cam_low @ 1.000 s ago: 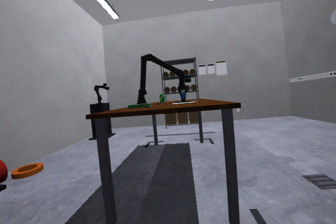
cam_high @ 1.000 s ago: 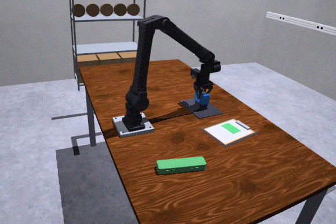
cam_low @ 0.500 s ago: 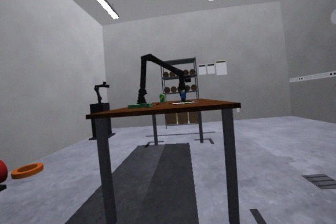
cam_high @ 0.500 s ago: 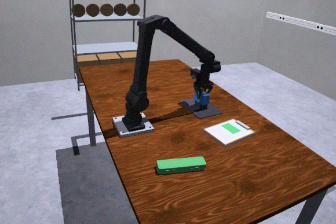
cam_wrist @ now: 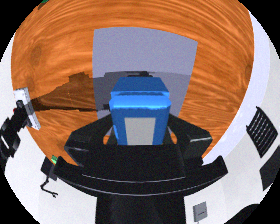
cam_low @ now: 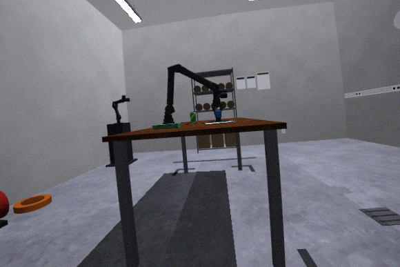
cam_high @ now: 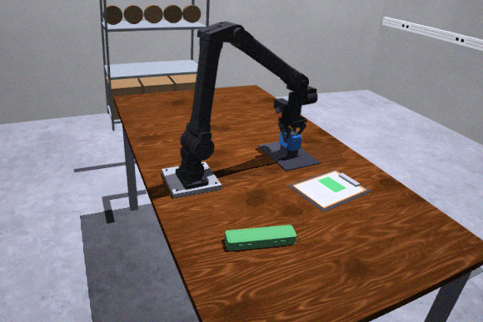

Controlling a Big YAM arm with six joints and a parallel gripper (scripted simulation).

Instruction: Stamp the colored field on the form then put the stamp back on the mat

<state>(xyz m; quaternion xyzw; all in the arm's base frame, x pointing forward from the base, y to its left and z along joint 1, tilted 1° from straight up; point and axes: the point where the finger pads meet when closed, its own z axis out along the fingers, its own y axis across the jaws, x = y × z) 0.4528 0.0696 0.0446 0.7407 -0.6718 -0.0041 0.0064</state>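
Now: the stamp 20 mm below my hand. The rest, counted from my hand: mat (70 mm below); then form (280 mm to the right, 70 mm below, 10 mm ahead).
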